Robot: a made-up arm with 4 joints.
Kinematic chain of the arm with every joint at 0, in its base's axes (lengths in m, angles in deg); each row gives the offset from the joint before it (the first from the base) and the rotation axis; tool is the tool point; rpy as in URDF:
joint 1: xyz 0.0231 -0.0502 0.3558 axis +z
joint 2: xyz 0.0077 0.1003 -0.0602 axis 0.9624 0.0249 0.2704
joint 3: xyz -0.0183 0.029 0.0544 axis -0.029 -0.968 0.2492
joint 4: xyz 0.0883 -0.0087 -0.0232 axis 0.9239 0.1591 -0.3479
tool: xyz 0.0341 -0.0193 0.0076 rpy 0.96 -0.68 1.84
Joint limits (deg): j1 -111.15..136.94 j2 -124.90..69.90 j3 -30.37..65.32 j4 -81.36..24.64
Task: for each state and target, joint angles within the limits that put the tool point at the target. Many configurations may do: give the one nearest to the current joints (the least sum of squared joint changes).
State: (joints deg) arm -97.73 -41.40 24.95 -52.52
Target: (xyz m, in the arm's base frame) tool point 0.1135 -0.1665 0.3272
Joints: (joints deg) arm -94.76 -47.67 -4.85 1.13
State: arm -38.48 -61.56 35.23 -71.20
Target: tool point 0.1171 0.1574 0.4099
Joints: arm -10.14 -28.07 64.20 -64.71
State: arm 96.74 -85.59 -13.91 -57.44
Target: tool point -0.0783 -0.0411 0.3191
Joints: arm 134.98 -80.63 -30.37 -15.05
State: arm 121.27 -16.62 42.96 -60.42
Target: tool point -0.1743 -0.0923 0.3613
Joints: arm 135.36 -29.29 20.89 -65.12
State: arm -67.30 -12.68 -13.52 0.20
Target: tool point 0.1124 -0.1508 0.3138
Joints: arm -89.17 -27.74 -11.48 7.76
